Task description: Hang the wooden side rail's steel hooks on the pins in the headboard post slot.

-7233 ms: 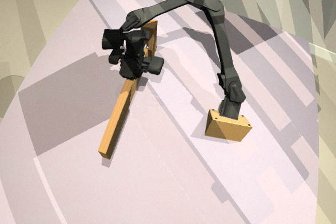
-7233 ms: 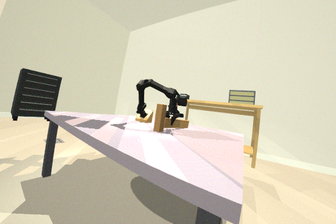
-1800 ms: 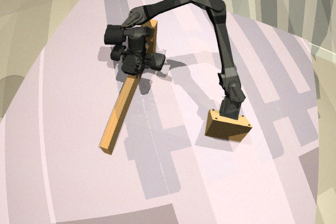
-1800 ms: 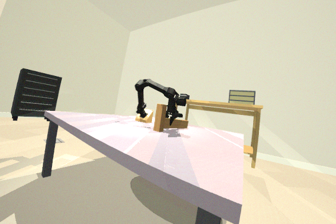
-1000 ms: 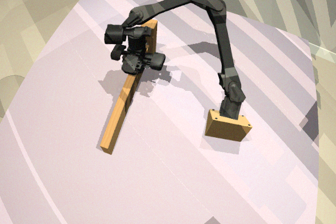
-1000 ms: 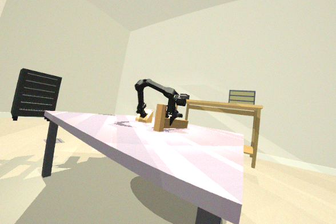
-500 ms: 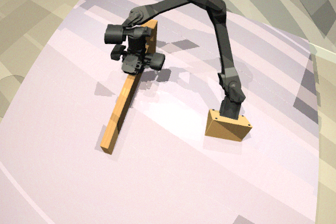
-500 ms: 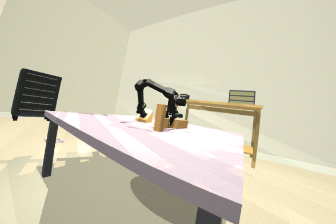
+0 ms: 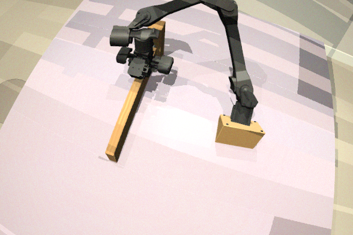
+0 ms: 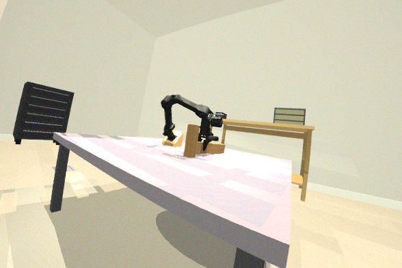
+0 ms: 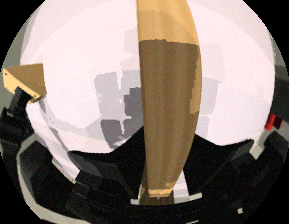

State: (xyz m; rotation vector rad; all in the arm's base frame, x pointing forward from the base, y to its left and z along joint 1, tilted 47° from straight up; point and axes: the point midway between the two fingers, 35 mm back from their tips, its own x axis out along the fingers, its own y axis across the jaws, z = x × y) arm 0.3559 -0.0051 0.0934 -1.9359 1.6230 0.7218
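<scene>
Right now my gripper tip is 11 cm to the left of the headboard post, 5 cm below it and 1 cm short of it.
</scene>
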